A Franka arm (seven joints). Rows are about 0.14 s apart.
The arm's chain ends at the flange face. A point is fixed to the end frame.
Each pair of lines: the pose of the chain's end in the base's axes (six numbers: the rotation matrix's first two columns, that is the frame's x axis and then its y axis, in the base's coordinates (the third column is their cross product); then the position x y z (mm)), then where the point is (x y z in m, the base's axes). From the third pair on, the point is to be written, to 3 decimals.
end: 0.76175 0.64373 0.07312 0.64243 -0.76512 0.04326 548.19 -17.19 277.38
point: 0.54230 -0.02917 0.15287
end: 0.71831 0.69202 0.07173 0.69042 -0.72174 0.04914 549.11 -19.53 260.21
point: 0.54439 -0.03251 0.13575
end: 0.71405 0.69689 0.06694 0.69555 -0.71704 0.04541 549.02 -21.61 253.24
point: 0.544 -0.035 0.129
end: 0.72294 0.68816 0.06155 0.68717 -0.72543 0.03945 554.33 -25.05 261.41
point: 0.548 -0.038 0.137
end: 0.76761 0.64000 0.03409 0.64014 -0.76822 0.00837 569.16 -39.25 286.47
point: 0.557 -0.051 0.162
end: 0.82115 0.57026 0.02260 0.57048 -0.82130 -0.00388 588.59 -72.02 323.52
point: 0.573 -0.082 0.200
